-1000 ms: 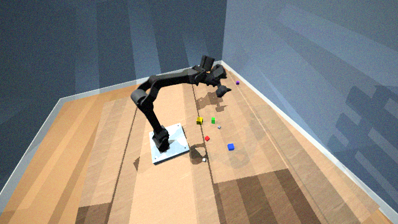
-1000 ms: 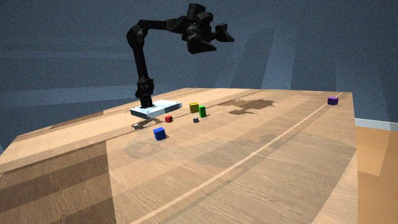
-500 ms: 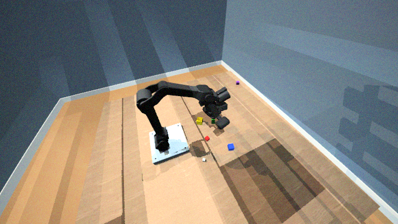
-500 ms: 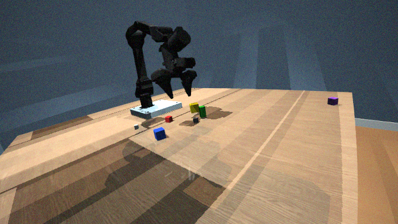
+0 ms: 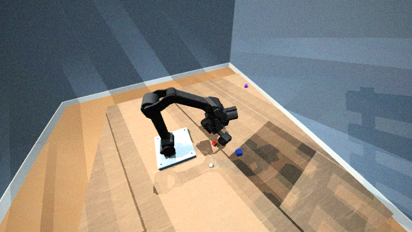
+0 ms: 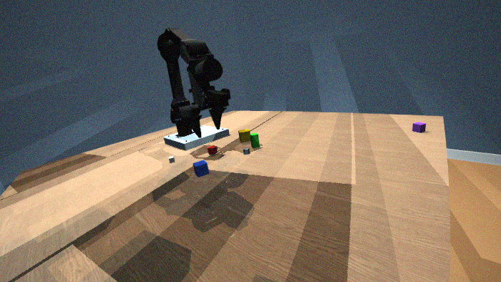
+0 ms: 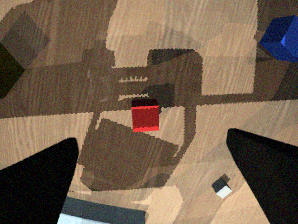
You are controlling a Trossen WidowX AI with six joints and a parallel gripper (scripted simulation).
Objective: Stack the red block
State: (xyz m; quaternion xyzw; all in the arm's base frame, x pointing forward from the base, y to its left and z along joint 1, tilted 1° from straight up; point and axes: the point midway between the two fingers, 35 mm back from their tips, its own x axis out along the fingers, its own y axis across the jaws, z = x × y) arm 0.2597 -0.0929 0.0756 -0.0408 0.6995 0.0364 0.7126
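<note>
Right now my gripper tip is 6 cm above the red block. The rest, counted from my gripper tip: yellow block: 3 cm ahead, 14 cm to the left, 5 cm below; small dark grey block: 11 cm ahead, 3 cm to the left, 6 cm below; tiny white block: 10 cm behind, 10 cm to the right, 6 cm below.
</note>
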